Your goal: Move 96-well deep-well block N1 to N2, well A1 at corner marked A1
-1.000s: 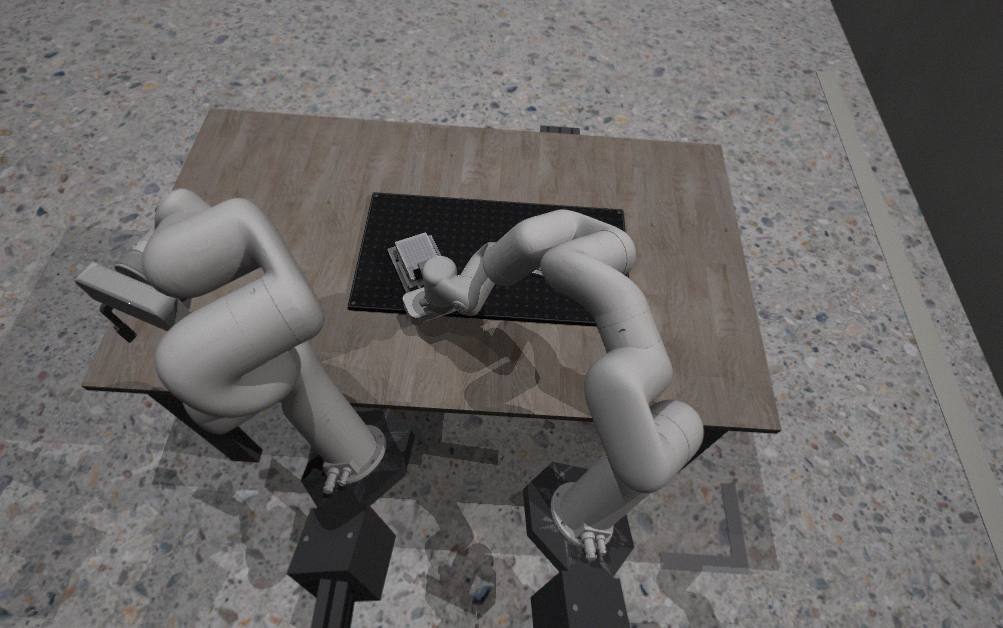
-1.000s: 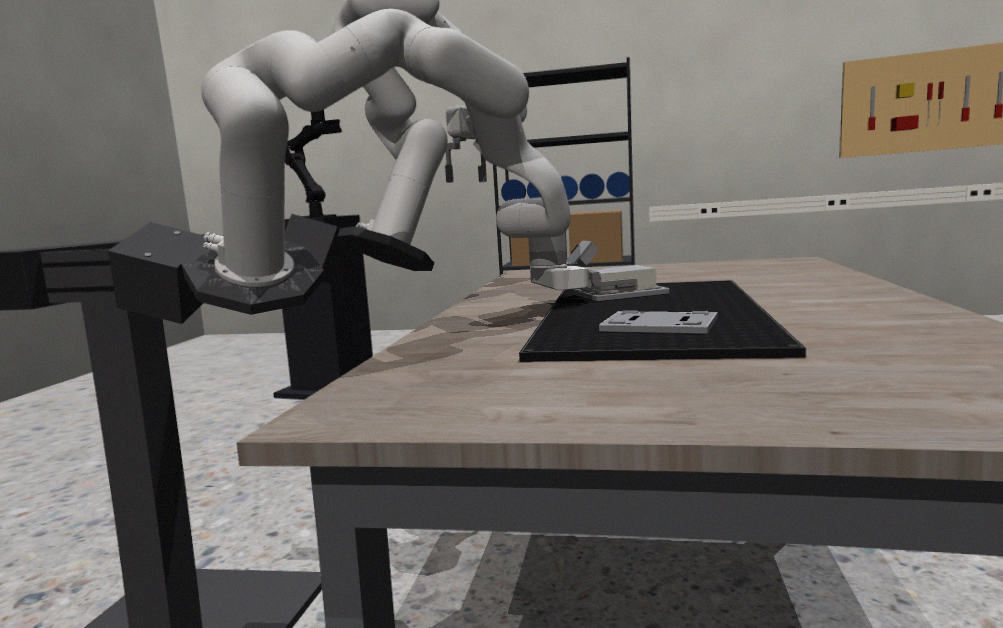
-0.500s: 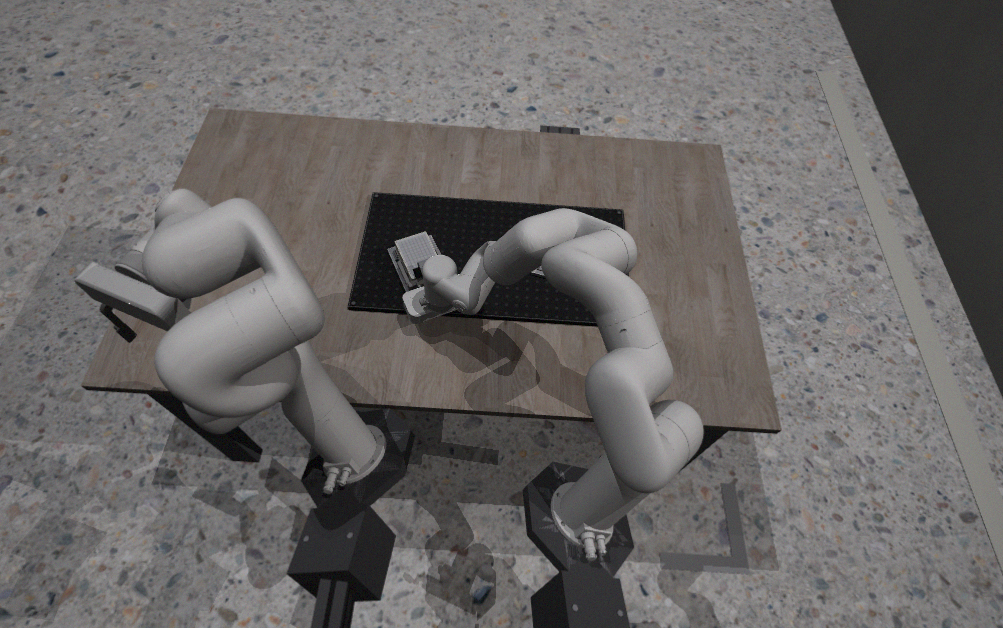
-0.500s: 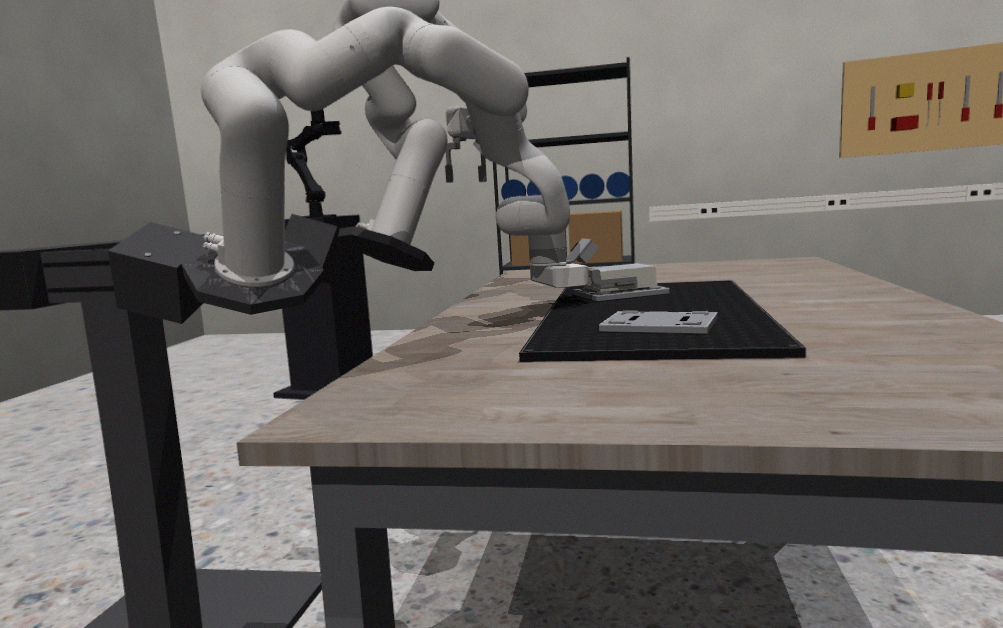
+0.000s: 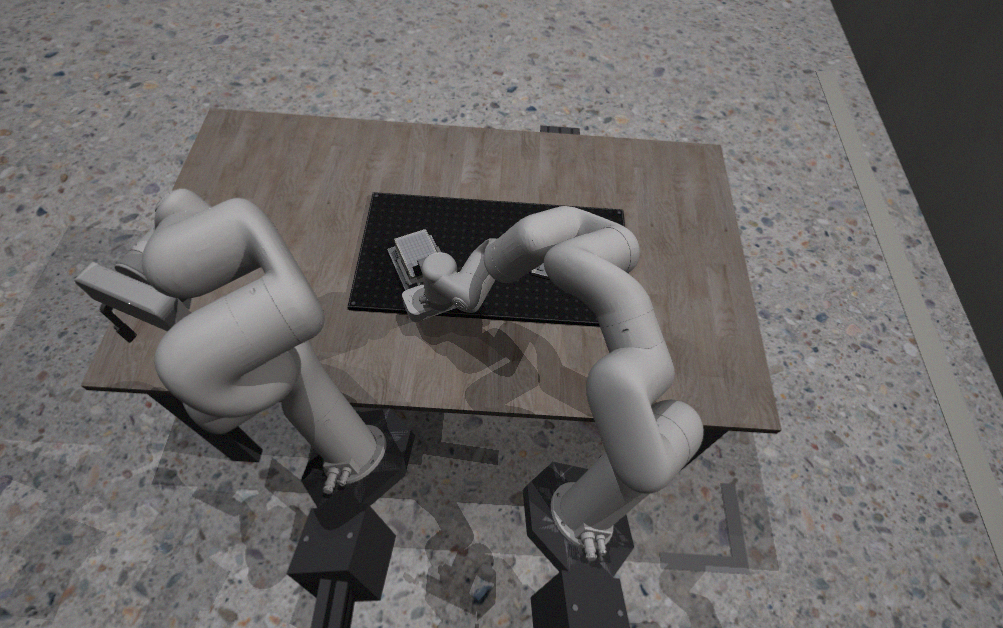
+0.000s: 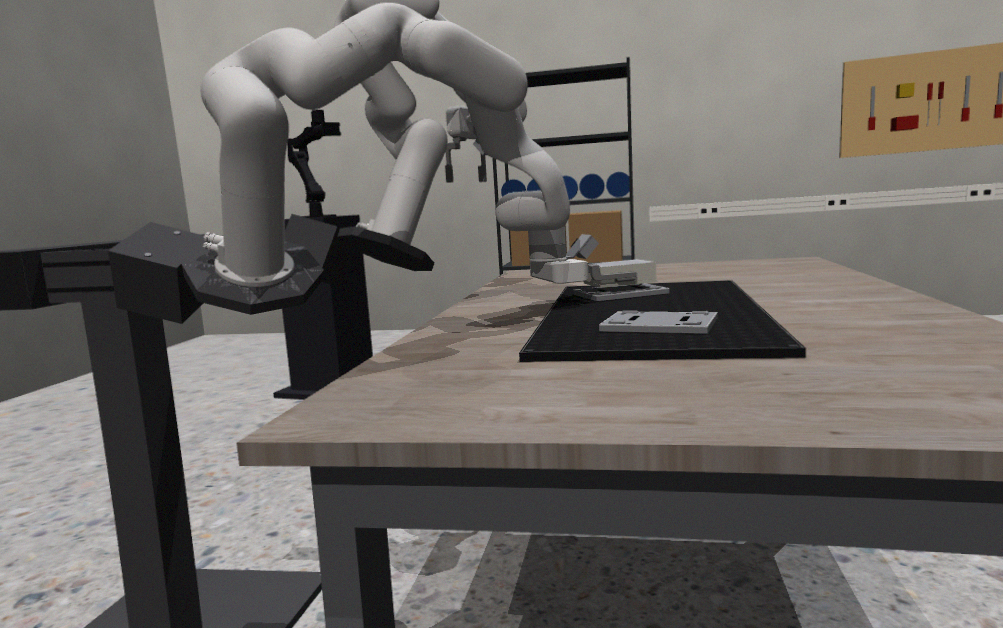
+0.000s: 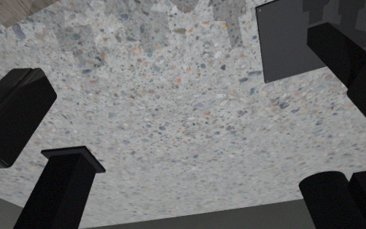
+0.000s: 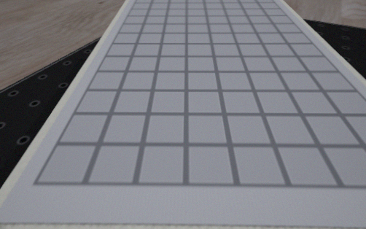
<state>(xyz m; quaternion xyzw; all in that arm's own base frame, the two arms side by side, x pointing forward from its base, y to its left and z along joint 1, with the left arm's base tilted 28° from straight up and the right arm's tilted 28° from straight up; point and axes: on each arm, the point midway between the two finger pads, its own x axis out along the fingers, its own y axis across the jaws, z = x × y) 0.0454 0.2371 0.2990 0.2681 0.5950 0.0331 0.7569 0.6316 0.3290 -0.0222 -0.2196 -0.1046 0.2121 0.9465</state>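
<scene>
The nest N1 is 40 mm below my right hand, 10 mm to the left of it and 10 mm ahead of it. Round my right hand: black perforated board 170 mm to the right, 100 mm ahead, 50 mm below; then A1 label 280 mm to the right, 70 mm ahead, 30 mm below; then pale deep-well block 10 mm to the left, 10 mm ahead.
</scene>
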